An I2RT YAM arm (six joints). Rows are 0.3 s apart.
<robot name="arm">
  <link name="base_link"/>
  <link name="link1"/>
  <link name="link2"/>
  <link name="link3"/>
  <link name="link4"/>
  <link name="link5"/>
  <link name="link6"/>
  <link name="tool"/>
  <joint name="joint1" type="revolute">
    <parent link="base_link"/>
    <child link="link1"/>
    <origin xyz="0 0 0.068"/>
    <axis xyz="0 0 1"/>
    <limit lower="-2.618" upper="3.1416"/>
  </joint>
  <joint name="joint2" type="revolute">
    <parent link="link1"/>
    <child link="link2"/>
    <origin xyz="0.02 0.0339 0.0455"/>
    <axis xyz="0 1 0"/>
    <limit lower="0" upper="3.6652"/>
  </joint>
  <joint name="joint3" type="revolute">
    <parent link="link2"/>
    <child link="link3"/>
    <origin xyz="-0.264 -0.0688 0"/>
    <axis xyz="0 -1 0"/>
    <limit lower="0" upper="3.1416"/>
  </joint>
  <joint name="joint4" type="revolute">
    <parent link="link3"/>
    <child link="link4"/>
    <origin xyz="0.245 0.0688 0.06"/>
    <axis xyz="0 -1 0"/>
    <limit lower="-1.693" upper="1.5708"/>
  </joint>
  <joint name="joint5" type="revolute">
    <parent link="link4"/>
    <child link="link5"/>
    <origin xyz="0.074 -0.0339 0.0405"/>
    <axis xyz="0 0 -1"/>
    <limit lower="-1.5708" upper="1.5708"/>
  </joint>
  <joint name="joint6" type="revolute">
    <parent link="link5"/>
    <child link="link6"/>
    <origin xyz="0.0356 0 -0.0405"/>
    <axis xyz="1 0 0"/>
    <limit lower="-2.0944" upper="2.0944"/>
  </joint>
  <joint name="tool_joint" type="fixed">
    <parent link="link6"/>
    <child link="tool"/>
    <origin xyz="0 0 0" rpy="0 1.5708 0"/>
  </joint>
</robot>
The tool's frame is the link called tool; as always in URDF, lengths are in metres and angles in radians.
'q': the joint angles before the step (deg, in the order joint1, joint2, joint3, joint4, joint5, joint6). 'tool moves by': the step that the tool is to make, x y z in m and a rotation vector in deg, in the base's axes. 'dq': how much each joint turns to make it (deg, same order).
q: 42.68 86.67 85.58 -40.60 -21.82 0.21
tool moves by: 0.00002 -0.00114 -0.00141 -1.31 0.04 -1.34
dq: 0.02 0.00 0.00 -0.83 1.63 0.23
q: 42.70 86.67 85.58 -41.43 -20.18 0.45
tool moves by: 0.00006 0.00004 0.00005 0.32 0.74 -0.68
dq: 0.00 0.00 0.00 0.04 0.00 1.07
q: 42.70 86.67 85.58 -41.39 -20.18 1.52
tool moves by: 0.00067 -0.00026 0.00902 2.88 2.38 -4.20
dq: -0.05 -0.24 1.18 0.79 0.65 5.90
